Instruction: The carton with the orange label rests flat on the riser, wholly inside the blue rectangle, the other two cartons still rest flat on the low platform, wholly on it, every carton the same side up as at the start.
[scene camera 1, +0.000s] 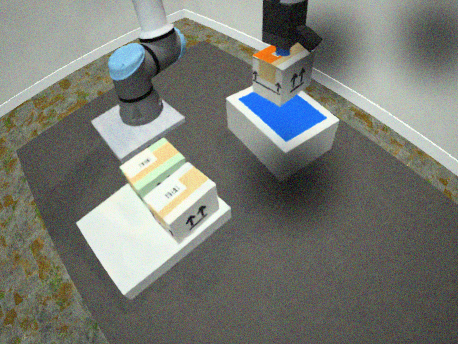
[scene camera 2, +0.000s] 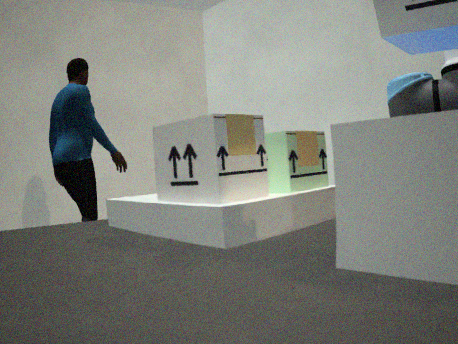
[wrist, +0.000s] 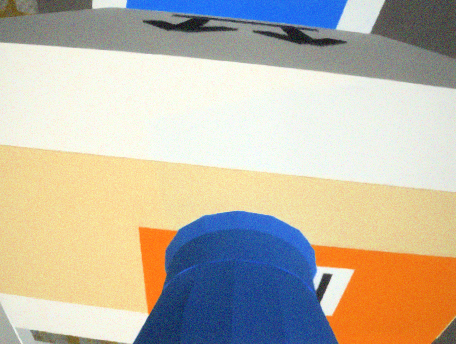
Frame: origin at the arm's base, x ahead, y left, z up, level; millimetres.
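Seen in the pictures: hand at its tool point: (scene camera 1: 282, 57) (wrist: 240, 231); arm's base at its link origin: (scene camera 1: 141, 110).
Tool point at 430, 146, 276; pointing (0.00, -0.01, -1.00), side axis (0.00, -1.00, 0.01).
Pixels of each thing's top centre, then the offset from my tool point to it, as dx, dy, dz.
- orange-label carton at its top centre: (wrist: 222, 261) (scene camera 1: 284, 52) +3, +4, +13
- riser at its top centre: (wrist: 215, 77) (scene camera 1: 282, 107) +0, +22, -175
- blue rectangle at its top centre: (wrist: 215, 77) (scene camera 1: 282, 107) +0, +22, -175
- white carton at its top centre: (scene camera 2: 205, 120) (scene camera 1: 178, 191) -24, -349, -142
- green carton at its top centre: (scene camera 2: 273, 134) (scene camera 1: 151, 162) -146, -322, -163
- low platform at its top centre: (scene camera 2: 213, 194) (scene camera 1: 147, 216) -99, -411, -247
My suction cup (scene camera 1: 283, 51) (wrist: 240, 240) is shut on the top of the orange-label carton (scene camera 1: 280, 77) (scene camera 2: 420, 22) (wrist: 200, 120). The carton hangs upright, arrows up, above the riser (scene camera 1: 255, 142) (scene camera 2: 395, 190) (wrist: 361, 16), with a gap beneath it that shows in scene camera 2. In scene camera 1 it appears over the back part of the blue rectangle (scene camera 1: 300, 120) (wrist: 240, 9). A white carton (scene camera 1: 195, 212) (scene camera 2: 185, 160) and a green carton (scene camera 1: 172, 165) (scene camera 2: 277, 167) rest flat, arrows up, on the low platform (scene camera 1: 115, 245) (scene camera 2: 165, 215).
The arm's base stands on a pale plate (scene camera 1: 107, 132) behind the low platform. The riser stands apart from the platform, to its right in scene camera 1. A person in a blue top (scene camera 2: 72, 125) stands beyond the platform in scene camera 2. Walls stand behind.
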